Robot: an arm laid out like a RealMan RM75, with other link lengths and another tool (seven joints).
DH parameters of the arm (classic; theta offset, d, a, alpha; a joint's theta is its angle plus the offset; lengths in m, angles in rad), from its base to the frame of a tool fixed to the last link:
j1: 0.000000 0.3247 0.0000 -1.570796
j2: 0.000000 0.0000 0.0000 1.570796
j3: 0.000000 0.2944 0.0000 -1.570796
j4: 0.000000 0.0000 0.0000 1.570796
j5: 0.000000 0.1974 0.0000 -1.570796
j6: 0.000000 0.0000 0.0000 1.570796
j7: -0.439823 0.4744 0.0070 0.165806
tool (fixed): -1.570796 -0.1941 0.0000 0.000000
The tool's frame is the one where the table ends.
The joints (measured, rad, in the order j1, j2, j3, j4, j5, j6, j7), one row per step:
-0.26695, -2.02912, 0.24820, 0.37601, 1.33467, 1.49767, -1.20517
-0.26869, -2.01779, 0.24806, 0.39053, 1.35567, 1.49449, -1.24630
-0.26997, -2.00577, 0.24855, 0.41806, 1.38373, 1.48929, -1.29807
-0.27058, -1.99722, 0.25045, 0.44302, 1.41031, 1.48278, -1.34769
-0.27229, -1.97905, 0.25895, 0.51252, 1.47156, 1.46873, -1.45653
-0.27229, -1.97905, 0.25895, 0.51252, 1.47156, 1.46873, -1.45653
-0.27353, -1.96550, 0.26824, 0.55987, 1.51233, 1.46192, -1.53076
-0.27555, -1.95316, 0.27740, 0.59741, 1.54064, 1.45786, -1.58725
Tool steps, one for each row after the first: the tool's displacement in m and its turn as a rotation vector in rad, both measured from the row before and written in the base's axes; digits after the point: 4 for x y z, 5 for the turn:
-0.0006, 0.0018, 0.0028, -0.02306, -0.00796, -0.00323
-0.0006, 0.0021, 0.0037, -0.02842, -0.00272, -0.00236
-0.0010, 0.0019, 0.0017, -0.02926, -0.00613, 0.00183
-0.0013, 0.0045, 0.0045, -0.06388, 0.00276, 0.00628
0.0000, 0.0000, 0.0000, 0.00000, 0.00000, 0.00000
-0.0006, 0.0028, 0.0031, -0.04401, 0.00431, 0.00638
0.0002, 0.0025, 0.0038, -0.03094, 0.00654, 0.00443

